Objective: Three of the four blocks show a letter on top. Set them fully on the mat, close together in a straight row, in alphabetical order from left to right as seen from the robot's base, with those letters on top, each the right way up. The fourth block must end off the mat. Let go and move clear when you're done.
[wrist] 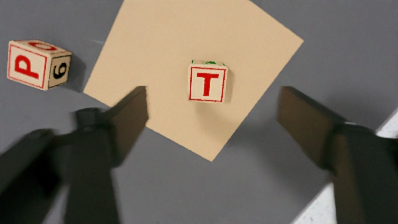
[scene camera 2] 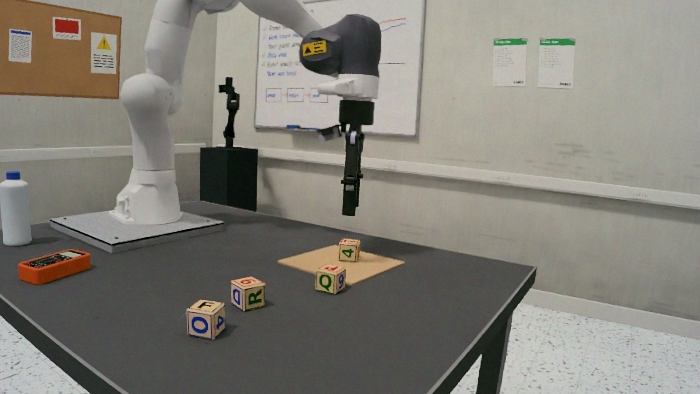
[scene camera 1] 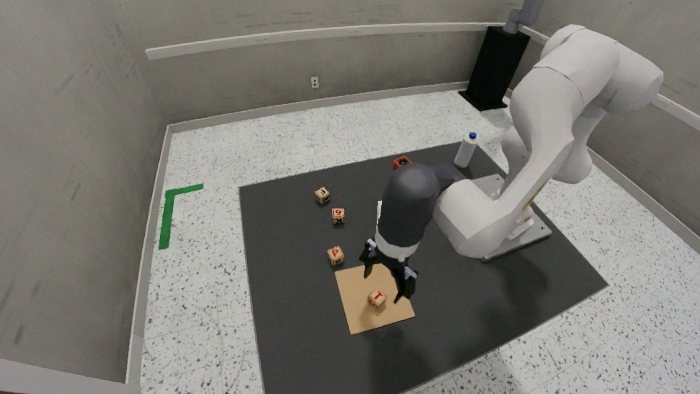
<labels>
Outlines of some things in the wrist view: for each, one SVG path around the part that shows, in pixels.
My gripper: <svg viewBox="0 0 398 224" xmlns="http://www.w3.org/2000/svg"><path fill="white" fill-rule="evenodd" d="M278 86L274 120L315 169L325 169L321 184L325 182L329 224L398 224L398 129L389 130L387 137L373 135L364 127L344 122L344 119L292 87ZM150 85L139 85L110 111L105 107L90 107L78 111L76 115L79 129L73 133L62 134L62 130L59 128L39 129L26 136L0 157L0 224L48 224L71 182L66 224L126 224L117 167L125 167L152 120Z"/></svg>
A T block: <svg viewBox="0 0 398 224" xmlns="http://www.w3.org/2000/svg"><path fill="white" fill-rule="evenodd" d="M191 60L188 67L187 100L189 102L222 104L225 100L227 66L222 61Z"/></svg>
A tan mat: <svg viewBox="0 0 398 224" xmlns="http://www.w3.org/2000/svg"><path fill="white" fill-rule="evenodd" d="M84 93L113 108L139 85L150 85L152 120L148 127L213 161L304 40L249 0L124 0ZM191 60L222 61L227 66L225 100L222 104L189 102L187 100L188 67Z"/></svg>
</labels>
